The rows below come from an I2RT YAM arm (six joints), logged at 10 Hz.
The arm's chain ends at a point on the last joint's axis. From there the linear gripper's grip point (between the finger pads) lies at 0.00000 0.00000 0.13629 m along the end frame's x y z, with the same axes.
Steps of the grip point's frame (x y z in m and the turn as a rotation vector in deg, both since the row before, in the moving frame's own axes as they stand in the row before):
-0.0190, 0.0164, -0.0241, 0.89, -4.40, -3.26
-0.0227, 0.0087, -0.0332, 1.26, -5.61, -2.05
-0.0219, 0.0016, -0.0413, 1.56, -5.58, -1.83
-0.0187, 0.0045, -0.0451, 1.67, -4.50, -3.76
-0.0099, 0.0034, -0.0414, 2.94, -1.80, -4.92
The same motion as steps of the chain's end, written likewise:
-0.0085, 0.0182, -0.0237, 0.89, -4.40, -3.26
-0.0093, 0.0115, -0.0325, 1.26, -5.61, -2.05
-0.0086, 0.0051, -0.0406, 1.56, -5.58, -1.83
-0.0079, 0.0081, -0.0446, 1.67, -4.50, -3.76
-0.0053, 0.0102, -0.0412, 2.94, -1.80, -4.92

